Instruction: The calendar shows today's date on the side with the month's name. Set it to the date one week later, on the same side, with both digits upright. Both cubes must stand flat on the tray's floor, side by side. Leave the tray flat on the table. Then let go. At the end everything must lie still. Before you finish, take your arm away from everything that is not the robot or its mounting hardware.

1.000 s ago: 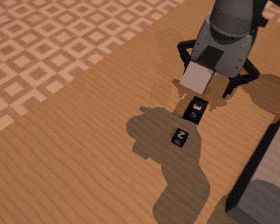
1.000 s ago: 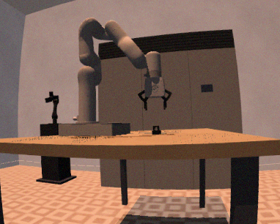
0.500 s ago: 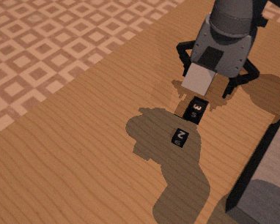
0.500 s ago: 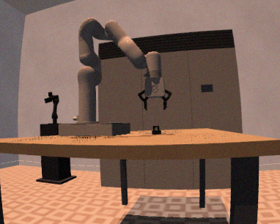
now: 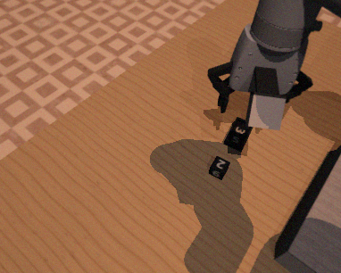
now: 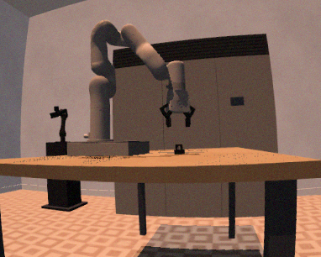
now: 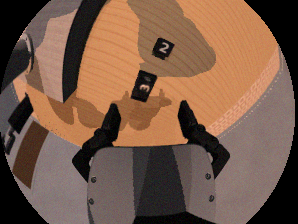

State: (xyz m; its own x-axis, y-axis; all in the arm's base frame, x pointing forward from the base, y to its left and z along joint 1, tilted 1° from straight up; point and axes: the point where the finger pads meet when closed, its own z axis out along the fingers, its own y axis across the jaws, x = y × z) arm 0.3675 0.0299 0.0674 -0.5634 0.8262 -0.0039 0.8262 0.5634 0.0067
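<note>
My hand is 110 mm above the black digit cube, 80 mm to the right of it and 10 mm past it. Round my hand: black cube 100 mm below, 10 mm to the right.
</note>
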